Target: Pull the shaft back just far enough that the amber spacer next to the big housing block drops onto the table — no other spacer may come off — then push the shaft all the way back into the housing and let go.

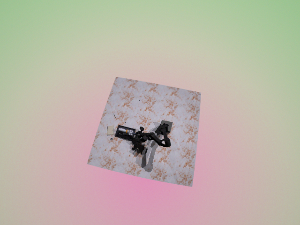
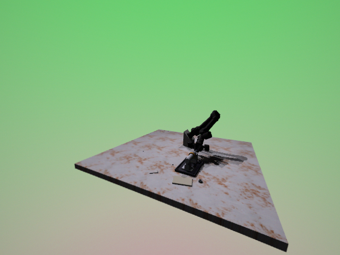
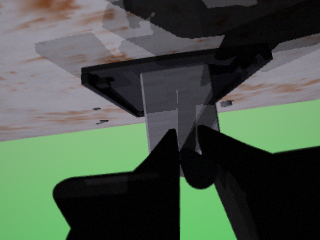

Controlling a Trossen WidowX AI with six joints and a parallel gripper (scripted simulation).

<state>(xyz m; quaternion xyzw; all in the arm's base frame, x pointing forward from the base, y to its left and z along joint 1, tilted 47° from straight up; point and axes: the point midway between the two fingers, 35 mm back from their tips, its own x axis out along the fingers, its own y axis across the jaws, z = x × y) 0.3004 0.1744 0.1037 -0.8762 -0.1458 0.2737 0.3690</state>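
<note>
Now: the amber spacer 10 cm ahead of my gripper tip, 2 cm above it and 1 cm to the left of it. Also, from my gripper tip: thin dark pin: 34 cm ahead, 16 cm to the right, 6 cm below; then dark ring: 26 cm ahead, 14 cm to the left, 6 cm below; then beige card: 32 cm ahead, 6 cm below, 4 cm to the left.
</note>
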